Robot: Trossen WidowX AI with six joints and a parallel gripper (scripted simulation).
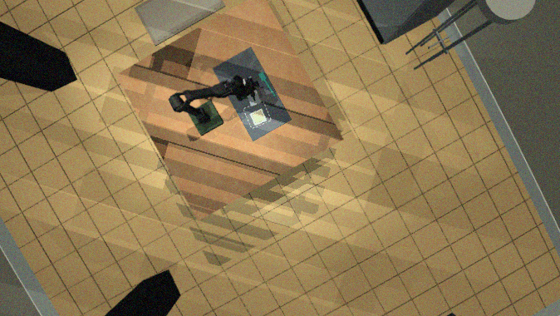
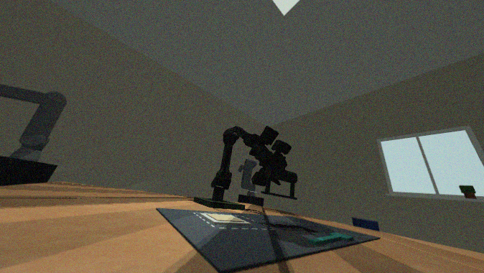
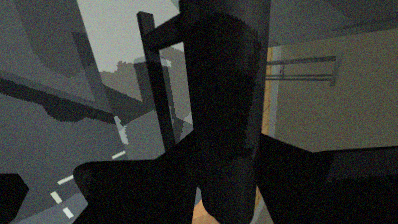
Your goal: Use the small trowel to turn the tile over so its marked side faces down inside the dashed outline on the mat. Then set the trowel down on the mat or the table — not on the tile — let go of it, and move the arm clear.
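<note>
My gripper tip is now 120 mm above the teal T-shaped tool, 110 mm short of it and 70 mm to the right of it. From my gripper tip the other things lie so: mat 140 mm below, 30 mm to the left, 30 mm behind; then tile 150 mm to the right, 120 mm below, 60 mm behind.
</note>
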